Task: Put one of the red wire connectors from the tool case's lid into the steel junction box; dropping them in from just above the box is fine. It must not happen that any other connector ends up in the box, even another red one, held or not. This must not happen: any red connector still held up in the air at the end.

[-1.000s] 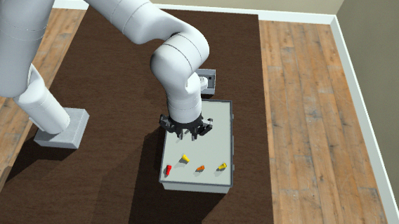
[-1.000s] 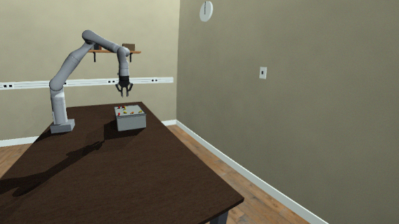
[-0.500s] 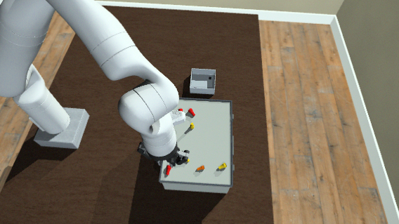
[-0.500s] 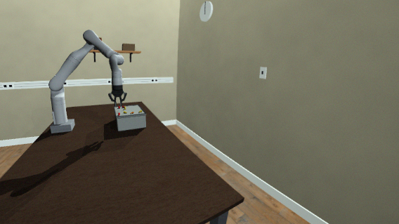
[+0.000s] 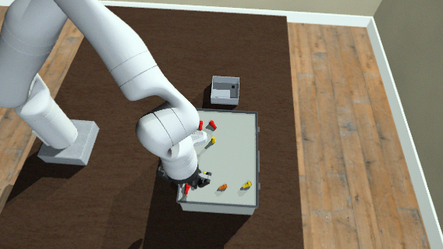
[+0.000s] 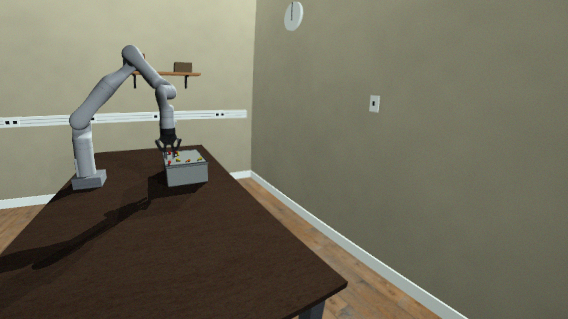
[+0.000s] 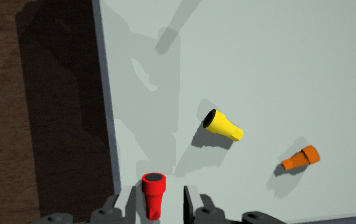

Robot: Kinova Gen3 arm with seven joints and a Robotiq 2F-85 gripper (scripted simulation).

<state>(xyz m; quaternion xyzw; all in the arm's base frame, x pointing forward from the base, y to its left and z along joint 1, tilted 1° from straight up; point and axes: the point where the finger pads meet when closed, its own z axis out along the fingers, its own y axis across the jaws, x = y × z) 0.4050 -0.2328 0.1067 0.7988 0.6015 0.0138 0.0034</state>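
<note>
Now: hand 100 mm short of the orange connector, 10 mm to the left of it and 40 mm above it. The rest, counted from my hand: grey tool case (100 mm ahead, 100 mm to the left, 80 mm below).
</note>
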